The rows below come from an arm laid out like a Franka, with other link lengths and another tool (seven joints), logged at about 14 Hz.
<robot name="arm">
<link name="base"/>
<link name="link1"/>
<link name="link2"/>
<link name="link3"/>
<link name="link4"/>
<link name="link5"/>
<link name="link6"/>
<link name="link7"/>
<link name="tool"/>
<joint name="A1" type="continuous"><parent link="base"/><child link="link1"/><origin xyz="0 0 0.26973"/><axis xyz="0 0 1"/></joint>
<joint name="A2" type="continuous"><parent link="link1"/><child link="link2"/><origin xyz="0 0 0"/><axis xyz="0 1 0"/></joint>
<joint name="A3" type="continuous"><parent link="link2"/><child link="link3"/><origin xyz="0 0 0.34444"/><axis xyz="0 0 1"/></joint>
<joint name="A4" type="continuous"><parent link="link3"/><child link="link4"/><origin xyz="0.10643 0 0"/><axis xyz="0 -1 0"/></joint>
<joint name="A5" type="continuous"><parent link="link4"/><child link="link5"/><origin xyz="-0.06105 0 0.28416"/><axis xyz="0 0 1"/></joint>
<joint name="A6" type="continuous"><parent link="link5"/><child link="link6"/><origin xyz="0 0 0"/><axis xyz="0 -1 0"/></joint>
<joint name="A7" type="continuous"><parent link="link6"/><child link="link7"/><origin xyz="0.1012 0 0"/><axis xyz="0 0 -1"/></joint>
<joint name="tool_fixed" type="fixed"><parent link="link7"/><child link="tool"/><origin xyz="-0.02 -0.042 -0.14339" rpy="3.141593 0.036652 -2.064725"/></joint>
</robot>
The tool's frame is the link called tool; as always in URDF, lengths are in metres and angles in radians. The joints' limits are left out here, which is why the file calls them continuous.
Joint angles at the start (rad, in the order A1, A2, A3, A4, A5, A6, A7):
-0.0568 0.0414 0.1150 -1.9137 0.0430 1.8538 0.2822
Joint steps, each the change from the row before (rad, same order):
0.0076 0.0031 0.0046 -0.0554 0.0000 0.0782 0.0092
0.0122 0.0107 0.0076 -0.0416 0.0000 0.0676 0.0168
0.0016 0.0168 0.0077 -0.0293 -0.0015 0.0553 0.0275
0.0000 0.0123 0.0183 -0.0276 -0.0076 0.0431 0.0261
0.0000 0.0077 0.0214 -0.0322 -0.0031 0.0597 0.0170
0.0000 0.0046 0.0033 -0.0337 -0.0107 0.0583 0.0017
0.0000 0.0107 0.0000 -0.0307 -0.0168 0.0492 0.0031
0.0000 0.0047 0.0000 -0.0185 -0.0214 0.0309 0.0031
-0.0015 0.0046 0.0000 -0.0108 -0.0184 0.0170 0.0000
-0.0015 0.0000 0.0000 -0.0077 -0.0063 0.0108 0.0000
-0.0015 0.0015 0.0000 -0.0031 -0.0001 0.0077 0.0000
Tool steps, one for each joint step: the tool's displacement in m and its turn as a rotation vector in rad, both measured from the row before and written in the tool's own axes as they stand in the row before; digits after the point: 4 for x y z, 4 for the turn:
-0.0043 0.0019 0.0161 0.0146 -0.0126 -0.0011
-0.0076 0.0040 0.0155 0.0106 -0.0099 -0.0013
-0.0045 0.0007 0.0144 0.0069 -0.0065 0.0191
-0.0054 0.0051 0.0125 0.0059 0.0014 0.0053
-0.0069 0.0062 0.0109 0.0132 -0.0140 -0.0053
0.0000 0.0000 0.0092 0.0189 -0.0100 -0.0076
0.0017 -0.0009 0.0112 0.0137 0.0013 -0.0073
0.0012 -0.0009 0.0055 0.0163 0.0038 -0.0115
0.0014 -0.0013 0.0040 0.0104 0.0067 -0.0114
0.0011 -0.0003 0.0015 0.0053 0.0004 -0.0032
0.0003 -0.0006 0.0012 0.0018 -0.0026 0.0013

